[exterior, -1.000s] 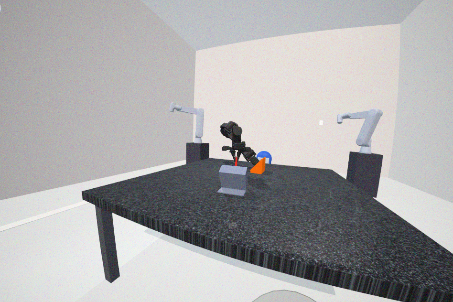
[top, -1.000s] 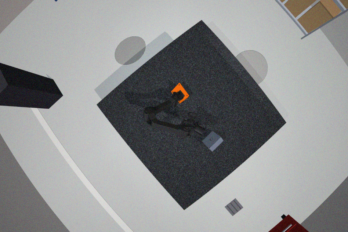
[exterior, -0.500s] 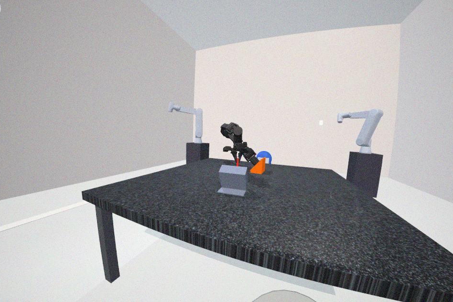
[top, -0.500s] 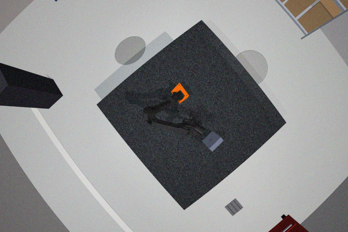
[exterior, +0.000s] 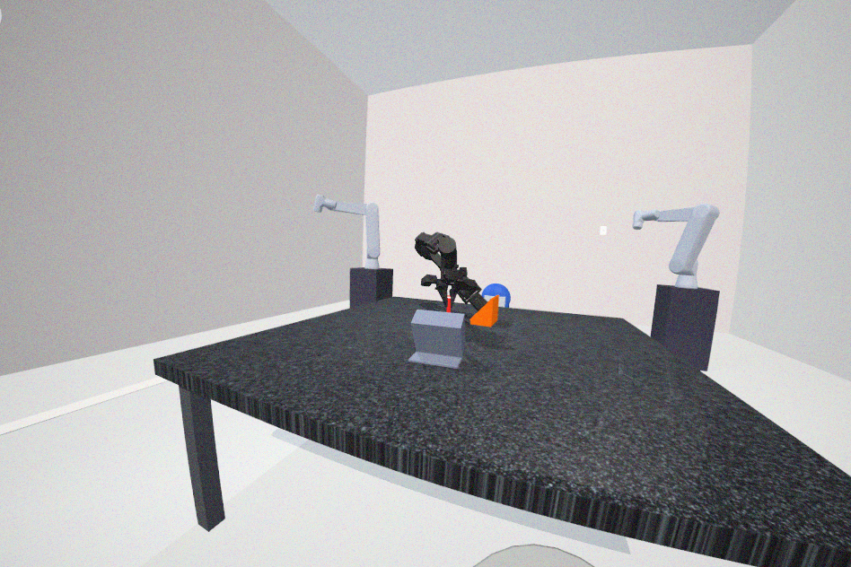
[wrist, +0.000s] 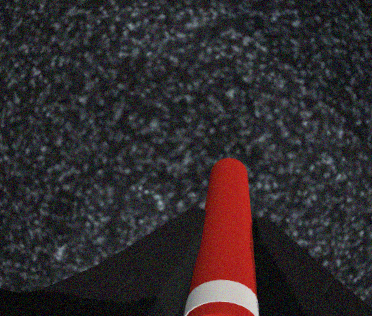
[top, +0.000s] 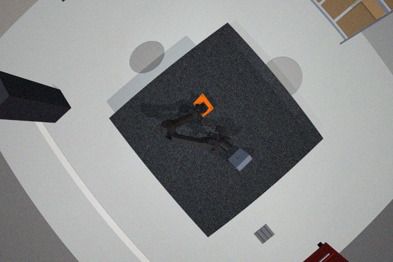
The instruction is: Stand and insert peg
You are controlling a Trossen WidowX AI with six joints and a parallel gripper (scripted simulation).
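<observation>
My gripper tip is now 20 cm short of the sloped panel, 4 cm to the right of it and 4 cm above it. Round my gripper tip: red peg 1 cm behind, 2 cm above.
</observation>
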